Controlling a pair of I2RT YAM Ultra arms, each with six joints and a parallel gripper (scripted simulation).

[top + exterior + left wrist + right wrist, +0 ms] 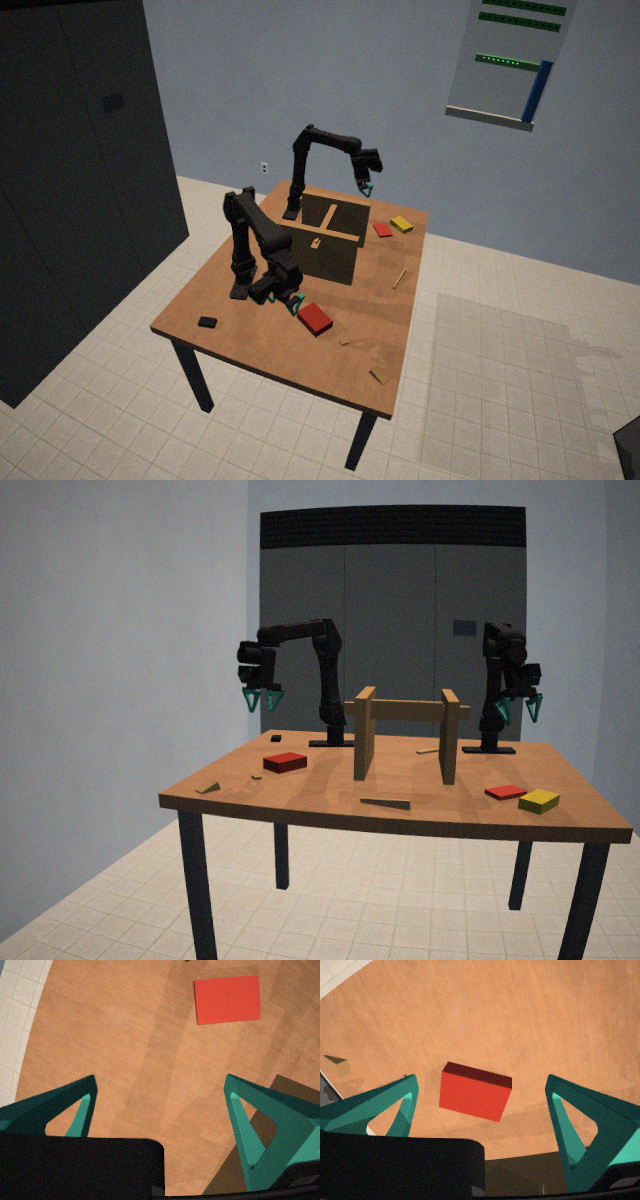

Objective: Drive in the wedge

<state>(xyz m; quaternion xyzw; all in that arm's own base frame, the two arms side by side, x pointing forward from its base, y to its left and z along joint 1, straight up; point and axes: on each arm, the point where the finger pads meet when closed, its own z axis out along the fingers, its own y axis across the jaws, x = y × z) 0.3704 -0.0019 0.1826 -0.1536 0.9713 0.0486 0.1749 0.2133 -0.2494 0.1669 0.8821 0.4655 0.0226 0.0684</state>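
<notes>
My right hand is 10 mm short of the rail, 470 mm to the right of it and 20 mm below it. From my right hand the other things lie so: chip (210 mm ahead, 50 mm to the left, 160 mm below); black block (290 mm behind, 40 mm to the right, 160 mm below); flat red block (230 mm ahead, 760 mm to the left, 160 mm below).
My left gripper is now 100 mm past the rail and 340 mm to the left of it. The rest, counted from my left hand: chip (100 mm ahead, 760 mm to the right, 180 mm below); black block (400 mm behind, 850 mm to the right, 180 mm below); flat red block (120 mm ahead, 50 mm to the right, 180 mm below).
</notes>
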